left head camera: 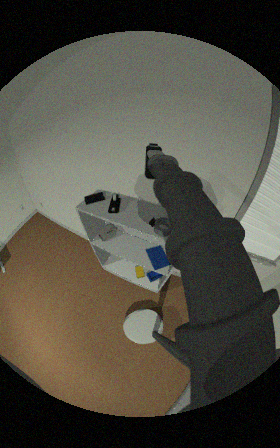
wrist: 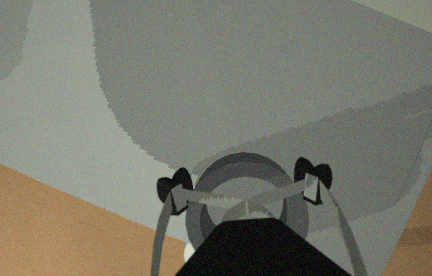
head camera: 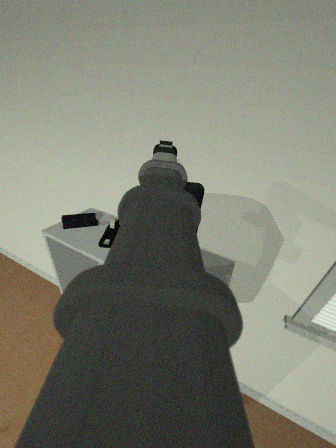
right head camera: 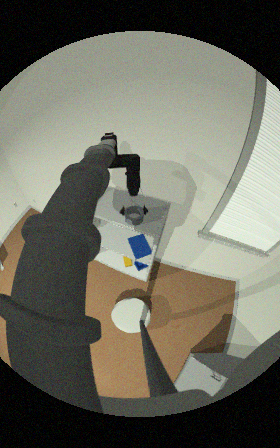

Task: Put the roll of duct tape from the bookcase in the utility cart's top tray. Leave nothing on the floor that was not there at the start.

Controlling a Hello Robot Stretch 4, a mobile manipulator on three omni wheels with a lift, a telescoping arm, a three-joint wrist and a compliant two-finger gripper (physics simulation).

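Places are measured from the robot's base along level axes (x right, y ahead, z up), in millimetres.
Pixels of known places: gripper, fingertip midpoint: (left head camera: 161, 225) (wrist: 242, 177) (right head camera: 133, 213); robot's base at its link origin: (left head camera: 142, 325) (right head camera: 131, 314).
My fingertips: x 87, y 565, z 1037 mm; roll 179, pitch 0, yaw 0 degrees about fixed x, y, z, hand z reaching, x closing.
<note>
Ahead of a thing's pixels: the offset from my fingertips to its top centre.
The grey roll of duct tape @(dx +0, dy -26, dz +44 mm) (left head camera: 161, 227) (right head camera: 134, 220) (wrist: 297, 215) is level at the right end of the white bookcase (head camera: 75, 238) (left head camera: 131, 212) (wrist: 55, 115). My gripper (right head camera: 134, 210) (wrist: 242, 177) points down, with one black fingertip pressed to each side of the roll; it is shut on the roll. Any gap between the roll and the bookcase top cannot be told. In the wrist view the black gripper body hides the roll's near part. The utility cart cannot be made out for certain.
A black box @(dx -452, dy +266, dz +49 mm) (head camera: 79, 220) (left head camera: 94, 198) and a black item with a light part @(dx -292, dy +199, dz +65 mm) (head camera: 106, 239) (left head camera: 114, 204) lie on the bookcase's left part. Blue and yellow items lie on its lower shelves. A round white stool (left head camera: 143, 326) (right head camera: 130, 315) stands in front. A pale surface (right head camera: 200, 375) shows at lower right.
</note>
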